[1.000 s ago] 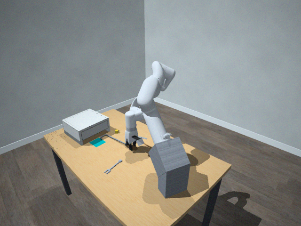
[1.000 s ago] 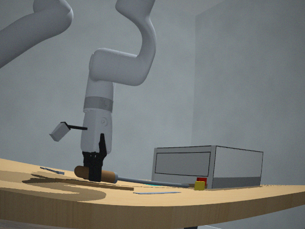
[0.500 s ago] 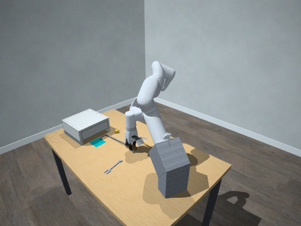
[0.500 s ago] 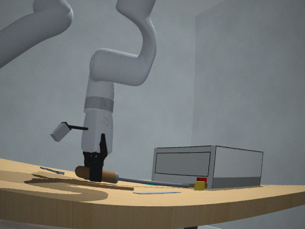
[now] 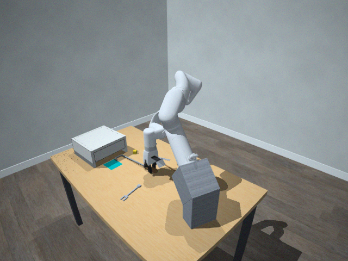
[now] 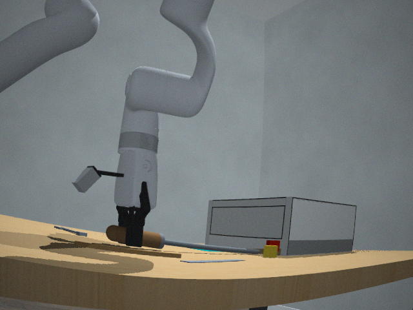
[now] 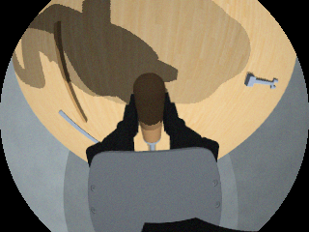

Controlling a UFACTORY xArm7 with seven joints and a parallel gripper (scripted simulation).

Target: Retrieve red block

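My hand is 27 cm short of the teal square, 14 cm to the right of it and 2 cm above it. The rest, counted from my hand: thin stick 12 cm to the right, 4 cm behind, 2 cm below; flat grey strip 16 cm to the right, 9 cm ahead, 2 cm below; long hook tool 14 cm ahead, 4 cm to the left, 1 cm below.
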